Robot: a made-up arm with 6 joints. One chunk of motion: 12 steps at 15 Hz.
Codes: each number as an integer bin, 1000 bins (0 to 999) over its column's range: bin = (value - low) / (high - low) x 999, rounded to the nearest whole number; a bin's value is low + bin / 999 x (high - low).
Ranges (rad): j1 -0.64..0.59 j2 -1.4..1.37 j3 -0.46..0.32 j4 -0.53..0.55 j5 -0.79..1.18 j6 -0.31..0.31
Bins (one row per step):
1: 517 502 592 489 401 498
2: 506 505 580 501 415 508
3: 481 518 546 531 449 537
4: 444 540 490 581 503 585
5: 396 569 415 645 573 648
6: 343 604 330 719 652 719
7: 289 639 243 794 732 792
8: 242 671 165 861 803 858
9: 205 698 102 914 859 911
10: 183 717 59 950 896 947
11: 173 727 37 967 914 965
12: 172 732 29 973 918 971
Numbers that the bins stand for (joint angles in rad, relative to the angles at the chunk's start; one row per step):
1: -0.0035 -0.0081 0.0022 -0.0014 0.0008 -0.0009
2: -0.0170 0.0003 -0.0071 0.0116 0.0284 0.0053
3: -0.0478 0.0363 -0.0337 0.0441 0.0954 0.0233
4: -0.0933 0.0973 -0.0774 0.0981 0.2019 0.0531
5: -0.1524 0.1777 -0.1360 0.1673 0.3399 0.0922
6: -0.2177 0.2748 -0.2023 0.2473 0.4957 0.1362
7: -0.2842 0.3718 -0.2703 0.3284 0.6535 0.1815
8: -0.3420 0.4605 -0.3312 0.4008 0.7935 0.2225
9: -0.3876 0.5354 -0.3804 0.4581 0.9039 0.2554
10: -0.4147 0.5881 -0.4139 0.4970 0.9769 0.2777
11: -0.4270 0.6158 -0.4311 0.5154 1.0124 0.2889
12: -0.4282 0.6297 -0.4374 0.5219 1.0203 0.2926

